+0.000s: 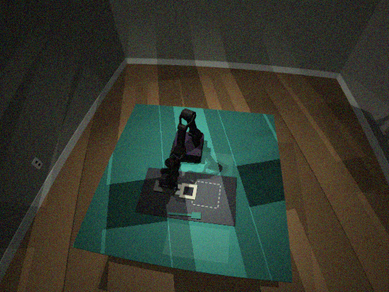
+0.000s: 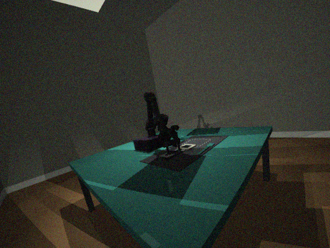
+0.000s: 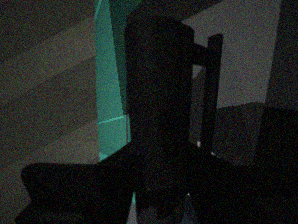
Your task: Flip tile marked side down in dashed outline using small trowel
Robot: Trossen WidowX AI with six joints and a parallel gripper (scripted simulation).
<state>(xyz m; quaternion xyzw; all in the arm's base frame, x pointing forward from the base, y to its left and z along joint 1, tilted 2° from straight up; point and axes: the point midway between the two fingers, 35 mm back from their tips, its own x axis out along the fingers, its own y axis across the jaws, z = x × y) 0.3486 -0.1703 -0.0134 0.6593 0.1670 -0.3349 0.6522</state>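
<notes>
My gripper tip is 12 cm to the right of the beige tile and 5 cm above it. From my gripper tip the other things lie so: thin teal strip: 16 cm ahead, 11 cm to the left, 5 cm below; mat: 11 cm to the left, 7 cm below, 2 cm ahead.
</notes>
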